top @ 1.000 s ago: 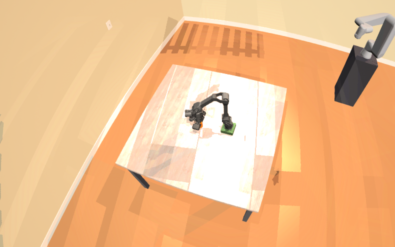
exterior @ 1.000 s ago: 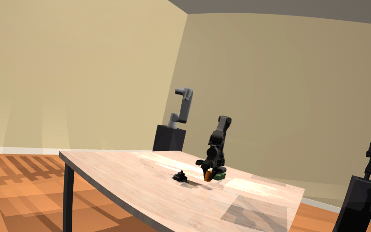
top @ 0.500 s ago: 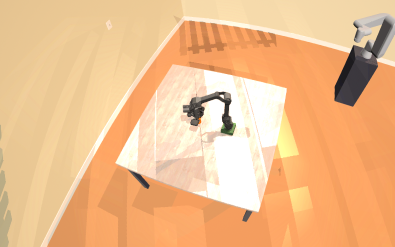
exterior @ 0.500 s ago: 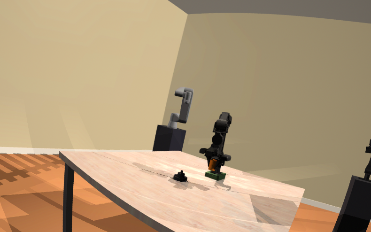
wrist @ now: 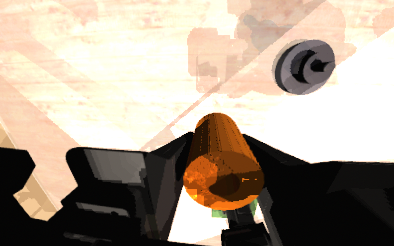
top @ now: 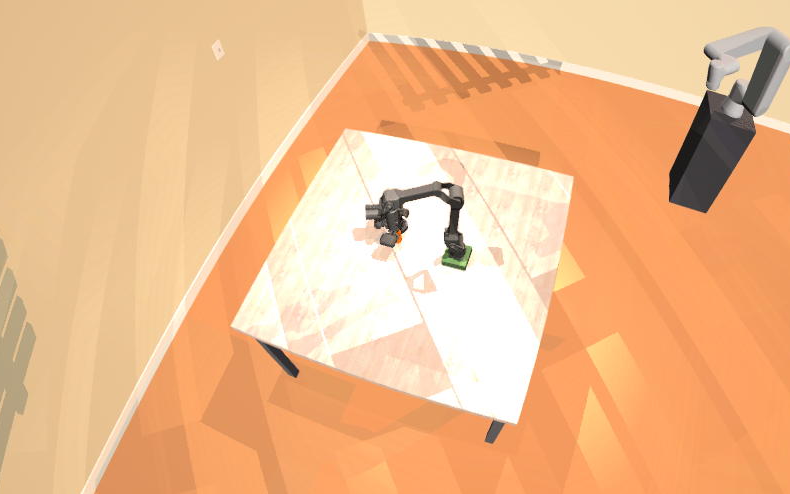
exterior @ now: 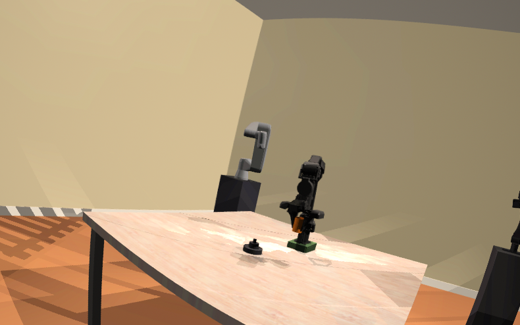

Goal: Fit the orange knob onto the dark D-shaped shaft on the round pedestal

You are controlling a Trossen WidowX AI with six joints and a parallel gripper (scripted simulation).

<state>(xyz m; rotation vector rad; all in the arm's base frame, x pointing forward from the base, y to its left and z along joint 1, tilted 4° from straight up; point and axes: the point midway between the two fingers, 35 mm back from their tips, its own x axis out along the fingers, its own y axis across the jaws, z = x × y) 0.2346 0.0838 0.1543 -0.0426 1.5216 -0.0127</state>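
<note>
Now: the pedestal 150 mm to the right of my gripper tip, 110 mm below it and 70 mm ahead of it. From my gripper tip the other things lie so: orange knob (20 mm above).
</note>
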